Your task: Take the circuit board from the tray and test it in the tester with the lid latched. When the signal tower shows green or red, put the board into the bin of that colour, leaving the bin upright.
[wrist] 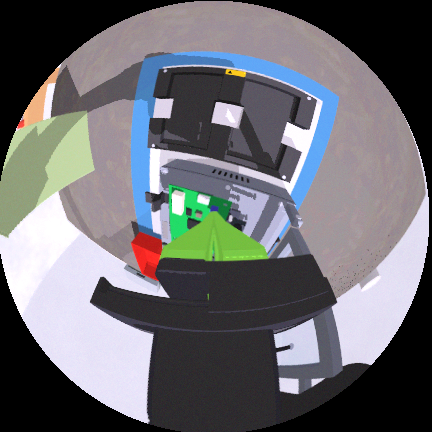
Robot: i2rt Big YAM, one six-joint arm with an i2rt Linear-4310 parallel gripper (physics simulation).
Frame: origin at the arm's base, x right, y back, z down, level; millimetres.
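Seen in the pictures: gripper, fingertip midpoint: (213, 216).
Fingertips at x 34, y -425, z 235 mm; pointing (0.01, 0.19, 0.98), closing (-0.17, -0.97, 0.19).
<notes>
Pixels of each thing's middle, then the offset from my fingertips to it. "spot": a spot on its surface instead. Level surfaces: height alone.
- green circuit board, body centre: (193, 227) dx +46, dy +24, dz +28 mm
- grey tester, surface spot: (190, 170) spot: dx -18, dy +45, dz +60 mm
- black tray, surface spot: (233, 95) spot: dx -126, dy +13, dz +82 mm
- red block-like thing, body centre: (161, 263) dx +267, dy +123, dz +85 mm
- blue-bordered mat, surface height: dz +107 mm
- grey frame, body centre: (271, 332) dx +73, dy -94, dz -78 mm
The green circuit board (177, 225) lies on the grey tester (190, 170) in the wrist view; its lower right part is hidden behind my fingers. My gripper (213, 216) is shut and empty, its green fingertips together in front of the board's right part. The black tray (233, 95) lies beyond the tester, with no board showing in its two pockets. A red block-like thing (146, 242), possibly part of the red bin, shows left of my fingers. The tester's lid and latch cannot be made out clearly. I cannot make out a lit signal tower.
A blue-bordered mat (140, 130) lies under the tray and tester. A pale green panel (65, 145) stands at the left, with an orange thing (37, 102) behind it. A grey frame (330, 340) shows at the lower right. A small white cylinder (370, 280) is at the right.
</notes>
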